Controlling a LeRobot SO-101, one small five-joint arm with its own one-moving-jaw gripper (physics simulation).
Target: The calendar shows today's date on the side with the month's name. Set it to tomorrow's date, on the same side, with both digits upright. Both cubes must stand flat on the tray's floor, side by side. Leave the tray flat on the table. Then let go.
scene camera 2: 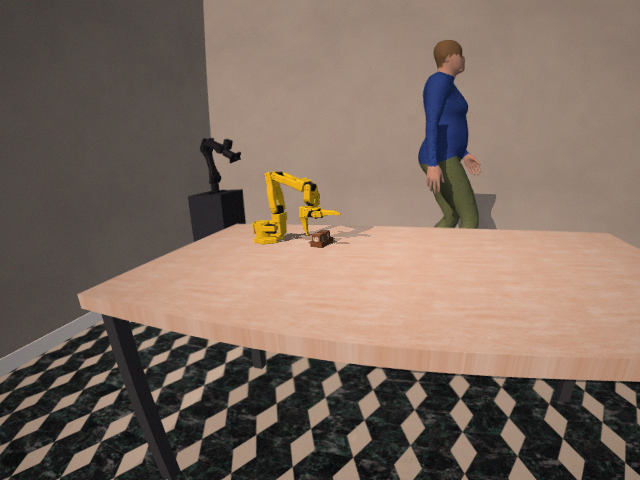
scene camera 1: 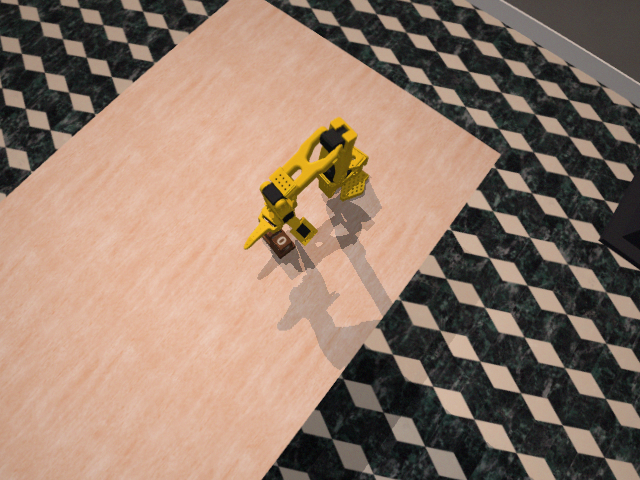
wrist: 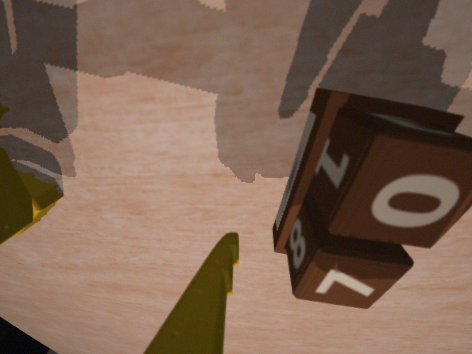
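Seen in the pictures: hand, its tool point: [scene camera 2: 308, 234] [wrist: 238, 244]; arm's base, origin of its link: [scene camera 2: 274, 240] [scene camera 1: 338, 186] [wrist: 5, 152].
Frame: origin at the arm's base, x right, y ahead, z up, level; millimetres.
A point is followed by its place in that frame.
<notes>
The brown tray [scene camera 2: 316, 244] {x 64, y 185, z 10 mm} [wrist: 328, 120] {x -9, y 178, z 17 mm} stands on the table with two brown digit cubes side by side. The near cube in scene camera 1 [scene camera 1: 280, 240] {x 9, y 195, z 42 mm}, also at right in the wrist view [wrist: 415, 200] {x 5, y 193, z 42 mm}, has 0 on top and a slanted Z-like digit on its side. The other cube [wrist: 345, 280] {x 40, y 184, z 42 mm} has 7 on top and 8 on its side. A pale strip runs along the tray's side; no month name is readable. My gripper [scene camera 1: 277, 244] [scene camera 2: 323, 223] is fully open and empty, above and beside the tray. In the wrist view one notched jaw shows, left of the cubes.
The table [scene camera 1: 155, 258] {x 207, y 394, z 0 mm} [scene camera 2: 387, 289] {x 363, y 454, z 0 mm} carries the arm's base [scene camera 2: 267, 232] {x 12, y -18, z 33 mm} behind the gripper. Shadows of the arm fall across the tabletop near the tray. A person [scene camera 2: 444, 118] stands beyond the table, and a black arm [scene camera 2: 211, 160] stands on a dark pedestal [scene camera 2: 206, 211].
</notes>
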